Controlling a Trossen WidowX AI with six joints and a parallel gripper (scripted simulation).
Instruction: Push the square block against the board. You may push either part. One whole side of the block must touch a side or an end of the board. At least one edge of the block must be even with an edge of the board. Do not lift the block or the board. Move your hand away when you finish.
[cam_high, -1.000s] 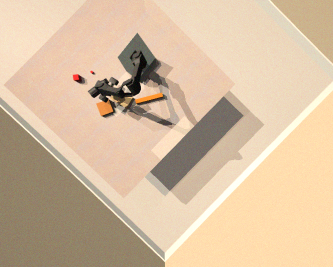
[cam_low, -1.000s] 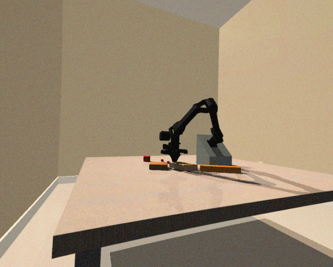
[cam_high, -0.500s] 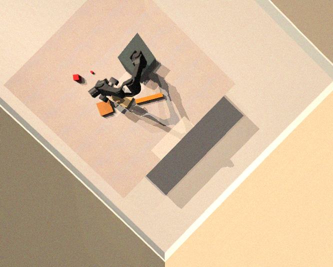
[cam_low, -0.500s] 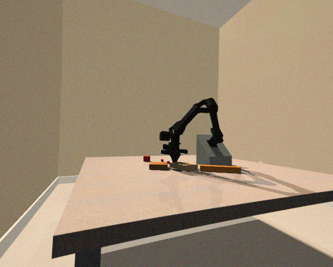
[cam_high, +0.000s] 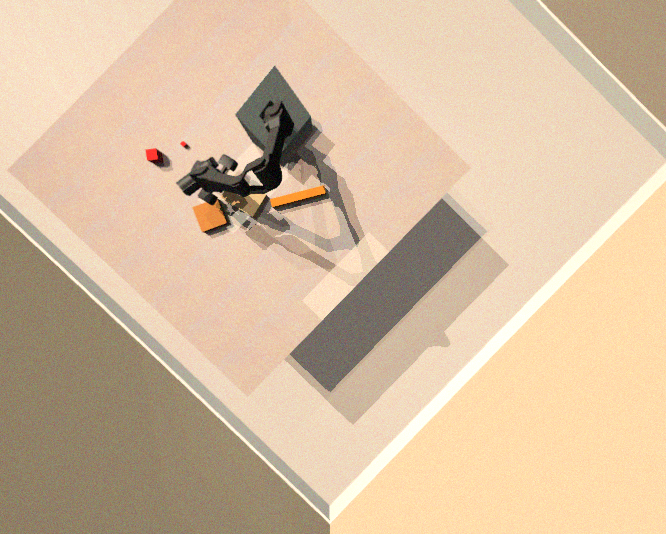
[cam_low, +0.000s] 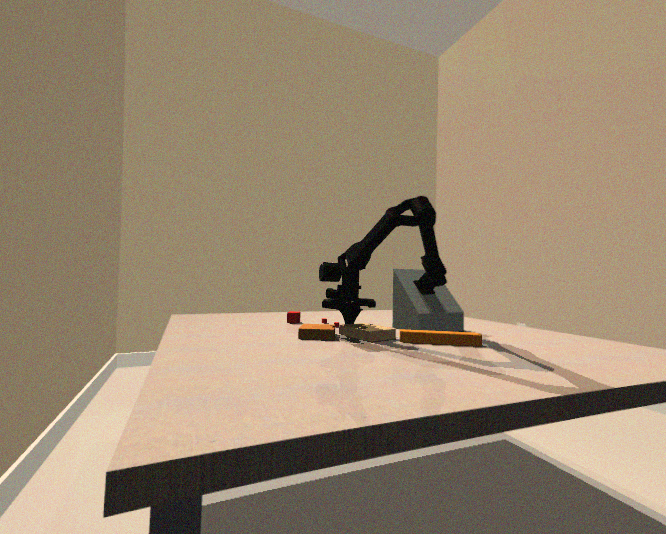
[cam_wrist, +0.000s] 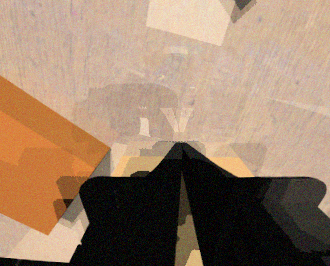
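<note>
Now: gripper tip 10 mm past the tan block, 90 mm to the right of it and 10 mm below it. Round my gripper tip: orange square block 130 mm ahead, 30 mm to the left, 10 mm above; then orange board 140 mm behind, 260 mm to the left, 10 mm above; then red cube 70 mm ahead, 280 mm to the right, 10 mm above.
</note>
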